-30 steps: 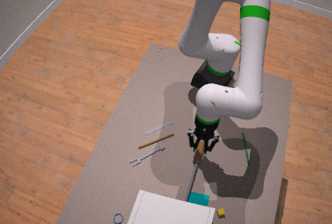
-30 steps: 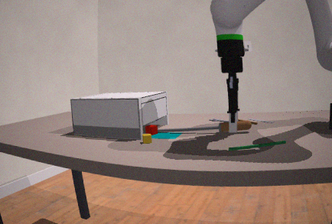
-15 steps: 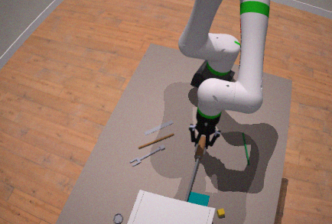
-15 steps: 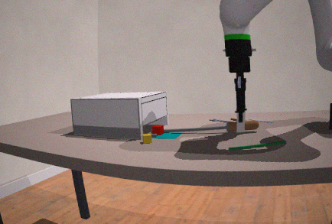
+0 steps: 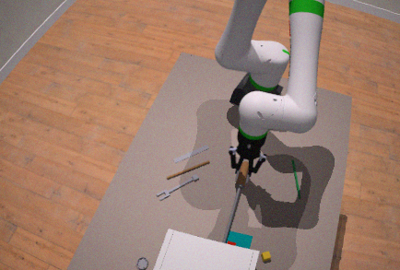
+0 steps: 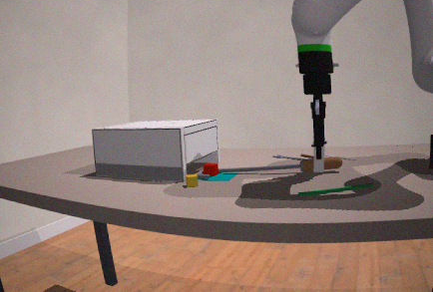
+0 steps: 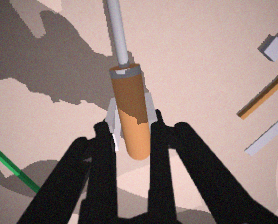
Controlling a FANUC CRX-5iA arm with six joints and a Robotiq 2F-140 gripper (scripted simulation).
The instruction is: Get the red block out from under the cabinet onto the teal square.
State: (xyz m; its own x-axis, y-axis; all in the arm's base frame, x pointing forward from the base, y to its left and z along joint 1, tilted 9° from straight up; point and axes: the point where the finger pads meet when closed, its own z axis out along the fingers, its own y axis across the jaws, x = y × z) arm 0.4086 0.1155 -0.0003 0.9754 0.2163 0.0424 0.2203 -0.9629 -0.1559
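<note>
Right now the long-handled tool is 12 cm ahead of my hand, 7 cm to the left of it and 2 cm below it. Also, from my hand: grey ruler: 1 cm behind, 22 cm to the right, 4 cm below; then thin green stick: 10 cm behind, 19 cm to the left, 3 cm below; then wooden stick: 6 cm ahead, 19 cm to the right, 3 cm below.
</note>
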